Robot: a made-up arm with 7 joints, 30 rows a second.
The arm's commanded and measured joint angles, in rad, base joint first. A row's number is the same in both.
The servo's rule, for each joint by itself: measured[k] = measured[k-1] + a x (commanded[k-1-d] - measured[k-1]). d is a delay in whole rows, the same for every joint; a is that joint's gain. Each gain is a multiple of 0.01, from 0.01 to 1. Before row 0 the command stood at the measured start. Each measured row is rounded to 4 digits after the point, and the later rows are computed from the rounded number. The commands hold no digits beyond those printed.
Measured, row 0: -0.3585, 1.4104, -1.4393, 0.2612, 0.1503, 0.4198, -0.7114
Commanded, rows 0 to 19: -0.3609, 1.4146, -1.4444, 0.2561, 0.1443, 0.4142, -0.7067; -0.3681, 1.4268, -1.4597, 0.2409, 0.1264, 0.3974, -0.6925; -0.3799, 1.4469, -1.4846, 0.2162, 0.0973, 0.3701, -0.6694; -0.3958, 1.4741, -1.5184, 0.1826, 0.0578, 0.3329, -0.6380; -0.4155, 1.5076, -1.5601, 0.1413, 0.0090, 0.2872, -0.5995; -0.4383, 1.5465, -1.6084, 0.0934, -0.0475, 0.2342, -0.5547; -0.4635, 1.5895, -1.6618, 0.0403, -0.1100, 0.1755, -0.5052; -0.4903, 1.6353, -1.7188, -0.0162, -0.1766, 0.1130, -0.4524; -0.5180, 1.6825, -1.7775, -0.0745, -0.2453, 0.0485, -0.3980; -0.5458, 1.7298, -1.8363, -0.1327, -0.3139, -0.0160, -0.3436; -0.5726, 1.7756, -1.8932, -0.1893, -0.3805, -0.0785, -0.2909; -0.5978, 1.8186, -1.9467, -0.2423, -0.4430, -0.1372, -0.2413; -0.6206, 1.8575, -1.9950, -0.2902, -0.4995, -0.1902, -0.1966; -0.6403, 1.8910, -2.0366, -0.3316, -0.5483, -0.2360, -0.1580; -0.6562, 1.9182, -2.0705, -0.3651, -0.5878, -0.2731, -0.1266; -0.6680, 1.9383, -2.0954, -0.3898, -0.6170, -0.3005, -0.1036; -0.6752, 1.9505, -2.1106, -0.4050, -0.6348, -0.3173, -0.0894; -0.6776, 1.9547, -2.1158, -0.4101, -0.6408, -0.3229, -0.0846; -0.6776, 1.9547, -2.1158, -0.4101, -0.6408, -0.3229, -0.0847; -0.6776, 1.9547, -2.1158, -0.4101, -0.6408, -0.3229, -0.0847
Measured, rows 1 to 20: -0.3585, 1.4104, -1.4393, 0.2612, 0.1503, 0.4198, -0.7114; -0.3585, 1.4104, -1.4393, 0.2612, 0.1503, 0.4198, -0.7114; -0.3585, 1.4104, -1.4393, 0.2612, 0.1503, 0.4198, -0.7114; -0.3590, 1.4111, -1.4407, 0.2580, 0.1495, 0.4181, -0.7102; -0.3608, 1.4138, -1.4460, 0.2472, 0.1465, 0.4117, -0.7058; -0.3646, 1.4194, -1.4568, 0.2277, 0.1401, 0.3988, -0.6967; -0.3708, 1.4287, -1.4740, 0.1993, 0.1294, 0.3784, -0.6820; -0.3797, 1.4421, -1.4981, 0.1628, 0.1137, 0.3501, -0.6614; -0.3914, 1.4598, -1.5290, 0.1191, 0.0927, 0.3142, -0.6347; -0.4058, 1.4818, -1.5662, 0.0695, 0.0663, 0.2712, -0.6023; -0.4227, 1.5079, -1.6089, 0.0155, 0.0347, 0.2222, -0.5648; -0.4418, 1.5376, -1.6561, -0.0412, -0.0017, 0.1684, -0.5231; -0.4626, 1.5703, -1.7066, -0.0988, -0.0423, 0.1112, -0.4782; -0.4846, 1.6052, -1.7588, -0.1558, -0.0863, 0.0524, -0.4314; -0.5072, 1.6415, -1.8114, -0.2103, -0.1327, -0.0064, -0.3839; -0.5299, 1.6782, -1.8628, -0.2606, -0.1804, -0.0634, -0.3371; -0.5520, 1.7144, -1.9115, -0.3053, -0.2282, -0.1169, -0.2923; -0.5728, 1.7490, -1.9560, -0.3430, -0.2749, -0.1653, -0.2509; -0.5918, 1.7812, -1.9950, -0.3725, -0.3194, -0.2072, -0.2141; -0.6085, 1.8100, -2.0274, -0.3930, -0.3604, -0.2413, -0.1829
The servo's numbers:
d 3
a 0.20 0.17 0.28 0.63 0.13 0.31 0.25

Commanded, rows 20 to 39: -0.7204, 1.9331, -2.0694, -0.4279, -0.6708, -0.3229, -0.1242; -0.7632, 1.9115, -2.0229, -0.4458, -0.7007, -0.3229, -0.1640; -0.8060, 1.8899, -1.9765, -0.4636, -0.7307, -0.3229, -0.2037; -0.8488, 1.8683, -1.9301, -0.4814, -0.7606, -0.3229, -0.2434; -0.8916, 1.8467, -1.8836, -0.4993, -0.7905, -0.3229, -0.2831; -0.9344, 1.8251, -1.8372, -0.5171, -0.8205, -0.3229, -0.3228; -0.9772, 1.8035, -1.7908, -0.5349, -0.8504, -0.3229, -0.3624; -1.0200, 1.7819, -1.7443, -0.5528, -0.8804, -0.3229, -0.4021; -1.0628, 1.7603, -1.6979, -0.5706, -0.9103, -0.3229, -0.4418; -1.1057, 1.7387, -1.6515, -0.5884, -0.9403, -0.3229, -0.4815; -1.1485, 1.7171, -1.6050, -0.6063, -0.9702, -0.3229, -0.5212; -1.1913, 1.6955, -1.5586, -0.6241, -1.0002, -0.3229, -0.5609; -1.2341, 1.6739, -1.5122, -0.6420, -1.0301, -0.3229, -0.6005; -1.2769, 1.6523, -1.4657, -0.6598, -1.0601, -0.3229, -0.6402; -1.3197, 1.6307, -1.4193, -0.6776, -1.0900, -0.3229, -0.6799; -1.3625, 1.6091, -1.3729, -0.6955, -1.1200, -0.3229, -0.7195; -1.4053, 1.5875, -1.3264, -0.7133, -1.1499, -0.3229, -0.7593; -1.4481, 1.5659, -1.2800, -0.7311, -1.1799, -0.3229, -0.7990; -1.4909, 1.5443, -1.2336, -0.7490, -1.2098, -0.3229, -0.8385; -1.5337, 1.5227, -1.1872, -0.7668, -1.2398, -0.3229, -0.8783
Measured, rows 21 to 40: -0.6223, 1.8346, -2.0522, -0.4038, -0.3969, -0.2666, -0.1583; -0.6334, 1.8550, -2.0700, -0.4078, -0.4286, -0.2841, -0.1399; -0.6422, 1.8719, -2.0828, -0.4092, -0.4562, -0.2961, -0.1261; -0.6578, 1.8823, -2.0790, -0.4210, -0.4841, -0.3044, -0.1256; -0.6789, 1.8873, -2.0633, -0.4366, -0.5123, -0.3101, -0.1352; -0.7043, 1.8877, -2.0390, -0.4536, -0.5407, -0.3141, -0.1523; -0.7332, 1.8844, -2.0085, -0.4711, -0.5693, -0.3168, -0.1751; -0.7649, 1.8780, -1.9735, -0.4889, -0.5981, -0.3187, -0.2021; -0.7988, 1.8690, -1.9353, -0.5067, -0.6270, -0.3200, -0.2323; -0.8345, 1.8579, -1.8948, -0.5245, -0.6560, -0.3209, -0.2648; -0.8716, 1.8450, -1.8527, -0.5423, -0.6852, -0.3215, -0.2991; -0.9098, 1.8306, -1.8094, -0.5601, -0.7145, -0.3219, -0.3348; -0.9490, 1.8150, -1.7652, -0.5779, -0.7439, -0.3222, -0.3715; -0.9889, 1.7984, -1.7203, -0.5958, -0.7733, -0.3224, -0.4089; -1.0294, 1.7809, -1.6750, -0.6136, -0.8028, -0.3226, -0.4469; -1.0703, 1.7627, -1.6294, -0.6315, -0.8323, -0.3227, -0.4853; -1.1116, 1.7439, -1.5836, -0.6493, -0.8619, -0.3228, -0.5240; -1.1532, 1.7247, -1.5376, -0.6671, -0.8916, -0.3228, -0.5630; -1.1951, 1.7050, -1.4915, -0.6850, -0.9213, -0.3228, -0.6021; -1.2371, 1.6850, -1.4453, -0.7028, -0.9510, -0.3228, -0.6414
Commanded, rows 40 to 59: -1.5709, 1.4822, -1.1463, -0.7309, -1.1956, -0.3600, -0.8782; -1.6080, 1.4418, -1.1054, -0.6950, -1.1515, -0.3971, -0.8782; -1.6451, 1.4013, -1.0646, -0.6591, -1.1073, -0.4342, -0.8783; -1.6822, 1.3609, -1.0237, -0.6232, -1.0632, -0.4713, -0.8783; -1.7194, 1.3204, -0.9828, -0.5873, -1.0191, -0.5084, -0.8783; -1.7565, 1.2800, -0.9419, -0.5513, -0.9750, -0.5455, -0.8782; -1.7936, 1.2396, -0.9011, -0.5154, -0.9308, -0.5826, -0.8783; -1.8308, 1.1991, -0.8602, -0.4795, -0.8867, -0.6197, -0.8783; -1.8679, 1.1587, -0.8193, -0.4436, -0.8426, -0.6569, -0.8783; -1.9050, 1.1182, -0.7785, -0.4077, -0.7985, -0.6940, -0.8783; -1.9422, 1.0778, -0.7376, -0.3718, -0.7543, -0.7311, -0.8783; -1.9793, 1.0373, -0.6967, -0.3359, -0.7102, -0.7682, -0.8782; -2.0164, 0.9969, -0.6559, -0.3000, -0.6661, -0.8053, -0.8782; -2.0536, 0.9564, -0.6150, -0.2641, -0.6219, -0.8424, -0.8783; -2.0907, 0.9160, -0.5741, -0.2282, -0.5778, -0.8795, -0.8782; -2.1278, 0.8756, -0.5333, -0.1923, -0.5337, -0.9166, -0.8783; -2.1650, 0.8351, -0.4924, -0.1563, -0.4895, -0.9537, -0.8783; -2.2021, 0.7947, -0.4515, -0.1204, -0.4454, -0.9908, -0.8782; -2.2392, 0.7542, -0.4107, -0.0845, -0.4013, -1.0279, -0.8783; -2.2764, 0.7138, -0.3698, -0.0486, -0.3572, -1.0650, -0.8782
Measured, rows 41 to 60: -1.2793, 1.6648, -1.3990, -0.7206, -0.9808, -0.3228, -0.6808; -1.3216, 1.6443, -1.3527, -0.7385, -1.0106, -0.3228, -0.7202; -1.3640, 1.6236, -1.3064, -0.7563, -1.0404, -0.3228, -0.7597; -1.4054, 1.5996, -1.2616, -0.7403, -1.0606, -0.3343, -0.7893; -1.4459, 1.5728, -1.2179, -0.7118, -1.0724, -0.3538, -0.8115; -1.4857, 1.5436, -1.1750, -0.6786, -1.0769, -0.3787, -0.8282; -1.5250, 1.5125, -1.1326, -0.6437, -1.0751, -0.4074, -0.8407; -1.5639, 1.4798, -1.0907, -0.6082, -1.0678, -0.4387, -0.8501; -1.6024, 1.4458, -1.0490, -0.5724, -1.0557, -0.4718, -0.8571; -1.6406, 1.4107, -1.0076, -0.5365, -1.0395, -0.5061, -0.8624; -1.6786, 1.3747, -0.9663, -0.5006, -1.0196, -0.5413, -0.8664; -1.7165, 1.3380, -0.9251, -0.4647, -0.9966, -0.5771, -0.8694; -1.7542, 1.3006, -0.8841, -0.4288, -0.9708, -0.6133, -0.8716; -1.7918, 1.2627, -0.8431, -0.3929, -0.9427, -0.6498, -0.8733; -1.8293, 1.2244, -0.8021, -0.3570, -0.9125, -0.6865, -0.8745; -1.8667, 1.1857, -0.7612, -0.3211, -0.8805, -0.7233, -0.8754; -1.9041, 1.1467, -0.7203, -0.2852, -0.8469, -0.7602, -0.8761; -1.9414, 1.1075, -0.6794, -0.2493, -0.8119, -0.7972, -0.8766; -1.9787, 1.0681, -0.6385, -0.2134, -0.7757, -0.8342, -0.8770; -2.0160, 1.0285, -0.5976, -0.1774, -0.7385, -0.8712, -0.8773
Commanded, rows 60 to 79: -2.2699, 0.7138, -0.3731, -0.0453, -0.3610, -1.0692, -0.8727; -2.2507, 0.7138, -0.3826, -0.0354, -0.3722, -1.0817, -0.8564; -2.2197, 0.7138, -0.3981, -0.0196, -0.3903, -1.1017, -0.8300; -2.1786, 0.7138, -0.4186, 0.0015, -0.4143, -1.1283, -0.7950; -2.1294, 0.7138, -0.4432, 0.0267, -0.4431, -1.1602, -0.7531; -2.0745, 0.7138, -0.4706, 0.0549, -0.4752, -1.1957, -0.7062; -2.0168, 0.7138, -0.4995, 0.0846, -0.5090, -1.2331, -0.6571; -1.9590, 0.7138, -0.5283, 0.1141, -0.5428, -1.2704, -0.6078; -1.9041, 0.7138, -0.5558, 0.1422, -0.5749, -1.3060, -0.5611; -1.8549, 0.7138, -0.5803, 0.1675, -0.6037, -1.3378, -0.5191; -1.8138, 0.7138, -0.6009, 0.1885, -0.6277, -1.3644, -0.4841; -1.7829, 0.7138, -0.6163, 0.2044, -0.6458, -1.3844, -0.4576; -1.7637, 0.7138, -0.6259, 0.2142, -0.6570, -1.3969, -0.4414; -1.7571, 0.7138, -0.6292, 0.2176, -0.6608, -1.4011, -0.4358; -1.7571, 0.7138, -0.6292, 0.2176, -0.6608, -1.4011, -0.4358; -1.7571, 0.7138, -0.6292, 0.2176, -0.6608, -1.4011, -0.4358; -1.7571, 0.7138, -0.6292, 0.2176, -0.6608, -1.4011, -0.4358; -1.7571, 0.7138, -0.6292, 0.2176, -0.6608, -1.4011, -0.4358; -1.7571, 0.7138, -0.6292, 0.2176, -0.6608, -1.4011, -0.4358; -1.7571, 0.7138, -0.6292, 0.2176, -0.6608, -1.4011, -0.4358
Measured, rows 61 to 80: -2.0532, 0.9888, -0.5567, -0.1415, -0.7004, -0.9083, -0.8775; -2.0904, 0.9489, -0.5158, -0.1056, -0.6615, -0.9454, -0.8777; -2.1276, 0.9089, -0.4749, -0.0697, -0.6219, -0.9825, -0.8778; -2.1561, 0.8757, -0.4464, -0.0543, -0.5880, -1.0094, -0.8765; -2.1750, 0.8482, -0.4285, -0.0424, -0.5599, -1.0318, -0.8715; -2.1839, 0.8254, -0.4200, -0.0280, -0.5379, -1.0535, -0.8611; -2.1828, 0.8064, -0.4196, -0.0094, -0.5218, -1.0767, -0.8446; -2.1721, 0.7907, -0.4262, 0.0133, -0.5116, -1.1026, -0.8217; -2.1526, 0.7776, -0.4386, 0.0395, -0.5069, -1.1315, -0.7928; -2.1254, 0.7668, -0.4557, 0.0679, -0.5072, -1.1630, -0.7589; -2.0921, 0.7578, -0.4760, 0.0970, -0.5118, -1.1963, -0.7211; -2.0545, 0.7503, -0.4983, 0.1255, -0.5200, -1.2303, -0.6811; -2.0146, 0.7441, -0.5213, 0.1520, -0.5309, -1.2636, -0.6406; -1.9744, 0.7389, -0.5436, 0.1750, -0.5435, -1.2948, -0.6015; -1.9361, 0.7346, -0.5640, 0.1935, -0.5568, -1.3226, -0.5655; -1.9016, 0.7311, -0.5813, 0.2065, -0.5698, -1.3456, -0.5345; -1.8727, 0.7282, -0.5947, 0.2135, -0.5816, -1.3628, -0.5098; -1.8496, 0.7258, -0.6044, 0.2161, -0.5919, -1.3747, -0.4913; -1.8311, 0.7238, -0.6113, 0.2170, -0.6009, -1.3829, -0.4774; -1.8163, 0.7221, -0.6163, 0.2174, -0.6087, -1.3885, -0.4670
